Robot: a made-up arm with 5 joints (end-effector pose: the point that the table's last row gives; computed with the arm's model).
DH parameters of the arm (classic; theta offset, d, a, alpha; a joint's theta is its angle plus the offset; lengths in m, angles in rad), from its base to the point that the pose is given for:
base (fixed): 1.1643 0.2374 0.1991 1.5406
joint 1: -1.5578 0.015 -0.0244 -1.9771
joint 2: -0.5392 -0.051 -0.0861 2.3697
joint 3: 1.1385 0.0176 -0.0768 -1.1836
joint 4: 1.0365 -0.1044 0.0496 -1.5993
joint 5: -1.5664 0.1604 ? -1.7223
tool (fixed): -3.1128 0.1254 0 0
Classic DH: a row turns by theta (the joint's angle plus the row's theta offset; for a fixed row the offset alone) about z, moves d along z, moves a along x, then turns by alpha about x.
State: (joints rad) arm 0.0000 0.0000 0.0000 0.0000 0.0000
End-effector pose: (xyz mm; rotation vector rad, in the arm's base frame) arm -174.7 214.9 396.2 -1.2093 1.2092 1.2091
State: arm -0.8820 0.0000 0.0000 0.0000 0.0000
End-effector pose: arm -113.7 356.4 390.3 -1.5764 2.0898 0.9450
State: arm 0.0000 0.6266 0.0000 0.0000 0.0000
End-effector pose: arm -45.6 214.9 527.0 -0.8446 1.6540 1.6539
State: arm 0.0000 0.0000 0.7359 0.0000 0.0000
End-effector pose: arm -195.8 143.4 293.0 -1.2760 0.3757 1.1688
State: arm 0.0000 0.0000 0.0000 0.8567 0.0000
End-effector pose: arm -229.4 34.1 396.2 -1.8065 0.6739 1.8064
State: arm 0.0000 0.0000 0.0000 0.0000 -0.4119
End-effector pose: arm -164.3 139.8 432.5 -0.8815 0.9402 1.4277
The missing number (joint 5, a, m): 0.164
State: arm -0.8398 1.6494 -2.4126 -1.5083 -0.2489
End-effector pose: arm 54.9 164.8 358.3 0.6489 -0.4182 0.6347
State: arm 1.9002 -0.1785 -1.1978 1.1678 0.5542
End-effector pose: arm -283.5 52.8 42.1 -1.4639 -0.3186 1.3236
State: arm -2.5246 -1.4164 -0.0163 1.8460 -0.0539
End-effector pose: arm 131.2 389.5 553.2 0.2894 -0.1504 -0.8418
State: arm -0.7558 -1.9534 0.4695 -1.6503 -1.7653
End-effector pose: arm 110.6 38.7 72.4 -0.2196 -1.8232 1.3363
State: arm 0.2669 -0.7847 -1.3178 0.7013 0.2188
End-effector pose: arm -232.2 294.8 327.1 -1.3691 1.6451 1.1947
